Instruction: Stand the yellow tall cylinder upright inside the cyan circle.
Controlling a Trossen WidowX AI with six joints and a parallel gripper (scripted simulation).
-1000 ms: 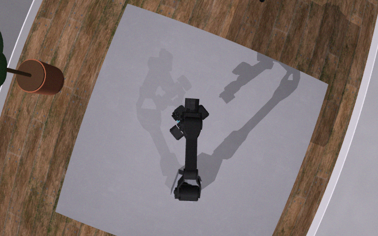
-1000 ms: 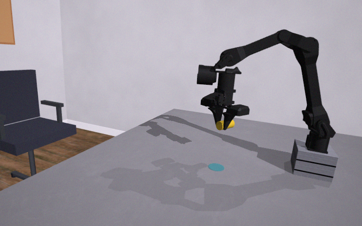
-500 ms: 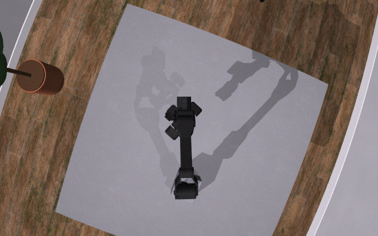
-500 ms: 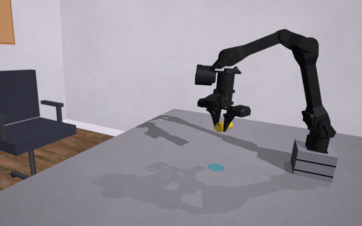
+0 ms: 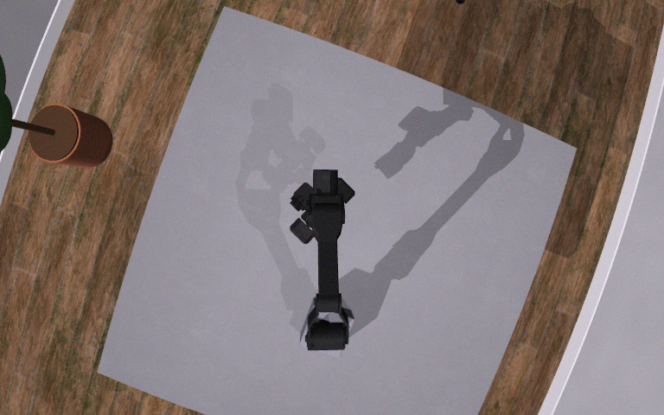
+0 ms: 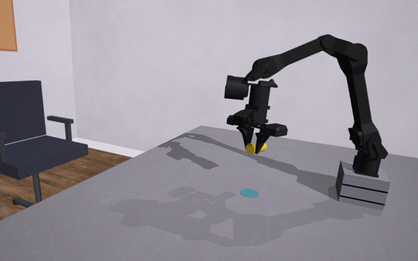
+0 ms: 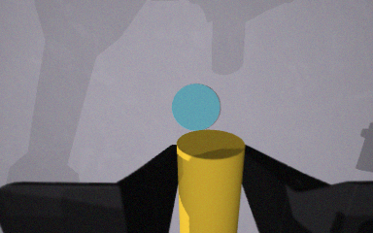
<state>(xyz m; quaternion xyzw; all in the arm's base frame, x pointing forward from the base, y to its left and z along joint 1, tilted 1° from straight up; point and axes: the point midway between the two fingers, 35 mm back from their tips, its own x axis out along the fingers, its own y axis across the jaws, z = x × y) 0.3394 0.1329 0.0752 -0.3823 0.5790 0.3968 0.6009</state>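
Right now the cyan circle is 170 mm below my hand and 10 mm behind it. Also, from my hand: yellow cylinder 20 mm to the right, 20 mm below, 10 mm behind.
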